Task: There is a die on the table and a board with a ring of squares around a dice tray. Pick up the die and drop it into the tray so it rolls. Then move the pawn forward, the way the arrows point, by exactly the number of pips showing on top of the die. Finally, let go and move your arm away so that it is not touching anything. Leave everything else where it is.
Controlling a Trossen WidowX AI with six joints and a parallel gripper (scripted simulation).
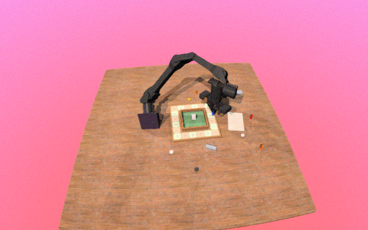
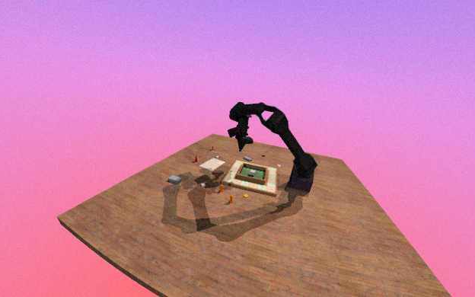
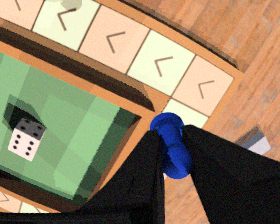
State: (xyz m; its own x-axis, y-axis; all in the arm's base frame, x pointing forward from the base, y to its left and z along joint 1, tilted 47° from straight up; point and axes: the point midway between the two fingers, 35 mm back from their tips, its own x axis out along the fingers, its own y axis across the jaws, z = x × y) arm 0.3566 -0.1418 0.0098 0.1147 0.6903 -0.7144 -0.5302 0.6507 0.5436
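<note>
Right now my gripper tip is 10 cm past the die, 8 cm to the right of it and 10 cm above it. From my gripper tip the other things lie so: grey block 4 cm behind, 15 cm to the right, 12 cm below; white card 17 cm ahead, 1 cm to the left, 13 cm below; blue pawn right at my gripper tip.
</note>
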